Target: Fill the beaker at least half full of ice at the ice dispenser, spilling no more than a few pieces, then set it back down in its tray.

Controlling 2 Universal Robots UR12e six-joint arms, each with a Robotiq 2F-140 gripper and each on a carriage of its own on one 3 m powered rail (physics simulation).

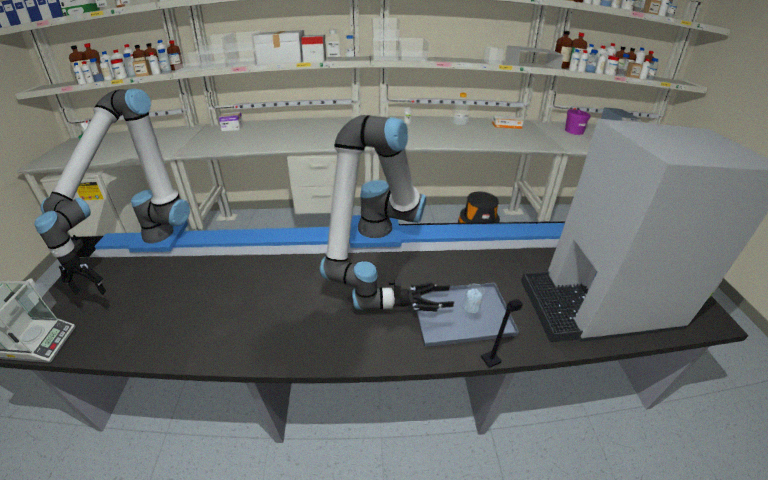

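Observation:
The beaker (473, 300) stands upright in the grey-blue tray (436, 333), filled with pale ice up to about its top. My left gripper (451, 296) is open and level, its fingers over the left part of the tray and pointing at the beaker, with a gap between fingertips and glass. The ice dispenser (640, 237) is the large grey box at the right, with a black drip grid (546, 308) at its foot; small pale pieces lie on the grid. My right gripper (84, 287) is open and empty at the far left, pointing down above the bench.
A black stand (498, 339) with a round head rises at the tray's front right corner, near the bench's front edge. A balance (48, 339) with glass walls stands at the far left. The blue rail (260, 236) runs along behind the bench.

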